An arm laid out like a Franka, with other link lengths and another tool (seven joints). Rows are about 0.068 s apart.
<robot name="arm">
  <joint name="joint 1" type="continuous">
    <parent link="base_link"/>
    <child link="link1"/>
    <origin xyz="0 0 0.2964"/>
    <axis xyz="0 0 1"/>
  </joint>
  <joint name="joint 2" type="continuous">
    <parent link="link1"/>
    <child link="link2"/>
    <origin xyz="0 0 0"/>
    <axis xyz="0 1 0"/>
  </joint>
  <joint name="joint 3" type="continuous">
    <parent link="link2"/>
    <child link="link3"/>
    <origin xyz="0 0 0.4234"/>
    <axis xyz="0 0 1"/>
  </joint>
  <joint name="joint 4" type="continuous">
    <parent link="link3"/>
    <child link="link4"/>
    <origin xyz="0.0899 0 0"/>
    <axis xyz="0 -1 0"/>
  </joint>
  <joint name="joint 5" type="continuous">
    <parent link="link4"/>
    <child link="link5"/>
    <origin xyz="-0.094 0 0.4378"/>
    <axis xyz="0 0 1"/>
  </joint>
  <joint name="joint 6" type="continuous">
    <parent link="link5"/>
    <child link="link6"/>
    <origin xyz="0 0 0"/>
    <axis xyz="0 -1 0"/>
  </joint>
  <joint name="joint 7" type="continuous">
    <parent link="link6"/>
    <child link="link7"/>
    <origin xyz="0.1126 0 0"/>
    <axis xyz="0 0 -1"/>
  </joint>
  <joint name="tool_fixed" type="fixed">
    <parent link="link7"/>
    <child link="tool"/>
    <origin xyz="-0.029 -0.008 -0.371" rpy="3.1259 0 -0.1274"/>
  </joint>
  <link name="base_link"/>
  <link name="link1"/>
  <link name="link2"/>
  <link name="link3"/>
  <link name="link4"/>
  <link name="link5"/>
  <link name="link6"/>
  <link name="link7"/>
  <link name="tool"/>
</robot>
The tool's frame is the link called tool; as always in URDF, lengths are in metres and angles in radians. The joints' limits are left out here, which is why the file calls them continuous.
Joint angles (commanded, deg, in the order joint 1, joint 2, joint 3, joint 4, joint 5, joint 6, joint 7), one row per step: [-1.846 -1.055 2.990 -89.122 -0.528 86.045 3.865]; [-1.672 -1.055 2.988 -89.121 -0.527 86.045 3.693]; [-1.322 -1.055 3.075 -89.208 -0.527 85.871 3.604]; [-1.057 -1.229 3.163 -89.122 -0.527 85.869 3.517]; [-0.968 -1.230 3.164 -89.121 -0.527 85.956 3.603]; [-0.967 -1.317 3.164 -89.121 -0.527 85.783 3.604]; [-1.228 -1.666 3.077 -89.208 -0.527 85.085 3.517]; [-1.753 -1.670 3.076 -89.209 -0.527 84.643 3.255]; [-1.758 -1.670 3.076 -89.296 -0.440 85.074 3.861]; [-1.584 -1.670 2.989 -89.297 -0.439 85.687 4.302]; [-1.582 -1.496 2.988 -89.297 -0.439 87.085 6.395]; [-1.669 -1.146 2.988 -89.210 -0.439 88.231 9.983]
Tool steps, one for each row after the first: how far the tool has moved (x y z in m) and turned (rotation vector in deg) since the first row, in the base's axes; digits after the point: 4 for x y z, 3 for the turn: [0.0000 0.0017 0.0000 0.007 0.001 0.344]; [-0.0016 0.0061 -0.0010 0.003 0.263 0.868]; [-0.0017 0.0096 0.0016 0.000 0.006 1.308]; [-0.0012 0.0106 0.0017 0.000 -0.084 1.313]; [-0.0025 0.0106 0.0024 -0.007 0.002 1.311]; [-0.0084 0.0069 0.0043 -0.031 0.439 1.043]; [-0.0112 0.0013 0.0038 -0.026 0.881 0.774]; [-0.0089 0.0022 0.0035 0.042 0.532 0.172]; [-0.0050 0.0034 0.0043 0.044 -0.084 -0.176]; [0.0044 0.0048 0.0043 0.035 -1.329 -2.254]; [0.0130 0.0059 0.0031 0.033 -2.244 -5.919]
